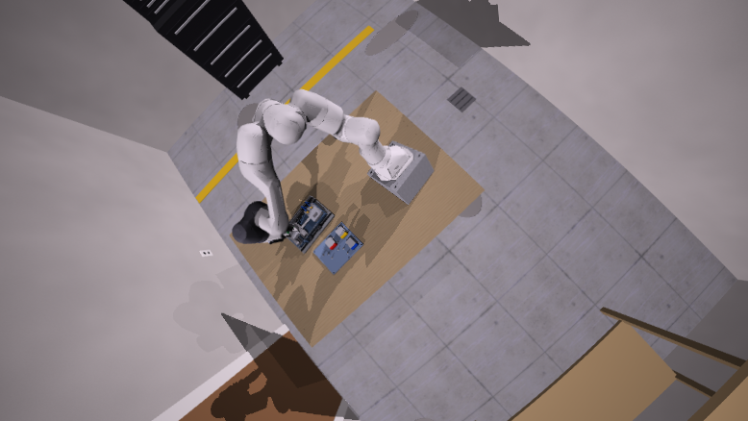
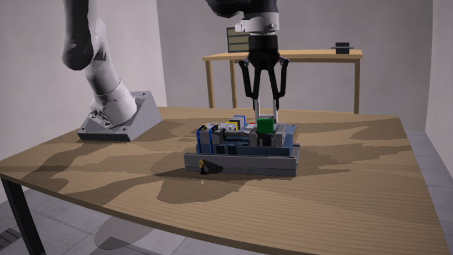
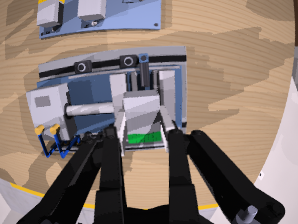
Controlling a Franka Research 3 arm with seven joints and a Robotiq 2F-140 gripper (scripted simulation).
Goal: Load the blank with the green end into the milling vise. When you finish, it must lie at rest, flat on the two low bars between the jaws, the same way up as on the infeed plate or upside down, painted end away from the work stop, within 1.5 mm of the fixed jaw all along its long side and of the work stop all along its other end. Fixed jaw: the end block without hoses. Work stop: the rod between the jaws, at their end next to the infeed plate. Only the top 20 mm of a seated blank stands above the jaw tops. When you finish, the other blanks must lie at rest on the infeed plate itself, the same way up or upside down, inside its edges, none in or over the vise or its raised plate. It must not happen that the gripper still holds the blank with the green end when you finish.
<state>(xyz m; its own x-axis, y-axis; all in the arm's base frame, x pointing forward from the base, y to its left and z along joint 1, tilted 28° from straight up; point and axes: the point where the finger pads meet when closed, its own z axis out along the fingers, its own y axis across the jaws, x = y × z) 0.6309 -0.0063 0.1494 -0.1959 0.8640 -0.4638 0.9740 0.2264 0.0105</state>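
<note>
The green-ended blank lies 40 mm below my hand. Also, from my hand: work stop rod 60 mm below, 50 mm to the left; then fixed jaw 70 mm below, 30 mm ahead, 10 mm to the left; then milling vise 110 mm below, 60 mm behind, 10 mm to the right.
</note>
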